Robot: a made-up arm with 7 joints. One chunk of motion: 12 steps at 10 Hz.
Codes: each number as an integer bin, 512 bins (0 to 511) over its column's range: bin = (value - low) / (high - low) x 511, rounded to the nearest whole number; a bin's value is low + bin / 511 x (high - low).
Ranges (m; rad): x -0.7..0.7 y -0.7..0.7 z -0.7..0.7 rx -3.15..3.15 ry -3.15..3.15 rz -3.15..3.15
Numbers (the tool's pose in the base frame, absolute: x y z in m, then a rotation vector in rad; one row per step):
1: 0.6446 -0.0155 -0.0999 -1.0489 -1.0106 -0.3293
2: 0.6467 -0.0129 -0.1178 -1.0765 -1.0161 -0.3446
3: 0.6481 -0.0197 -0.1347 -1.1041 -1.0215 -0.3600
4: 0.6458 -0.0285 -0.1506 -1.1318 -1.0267 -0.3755
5: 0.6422 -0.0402 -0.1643 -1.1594 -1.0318 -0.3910
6: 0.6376 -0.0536 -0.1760 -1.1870 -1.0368 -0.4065
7: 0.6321 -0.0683 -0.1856 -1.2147 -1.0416 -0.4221
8: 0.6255 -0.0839 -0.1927 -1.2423 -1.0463 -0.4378
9: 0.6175 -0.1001 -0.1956 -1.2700 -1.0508 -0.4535
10: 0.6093 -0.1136 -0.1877 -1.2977 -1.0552 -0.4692
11: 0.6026 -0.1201 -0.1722 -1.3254 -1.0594 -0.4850
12: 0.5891 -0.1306 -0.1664 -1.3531 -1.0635 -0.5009
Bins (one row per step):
1: 491 250 219 170 174 229
2: 492 251 213 168 173 228
3: 492 248 206 166 173 226
4: 491 245 201 164 172 225
5: 490 241 196 161 172 224
6: 488 236 191 159 171 223
7: 486 231 188 157 171 221
8: 484 225 185 155 171 220
9: 481 219 184 152 170 219
10: 478 214 187 150 170 217
11: 475 212 193 148 170 216
12: 471 208 195 146 169 215

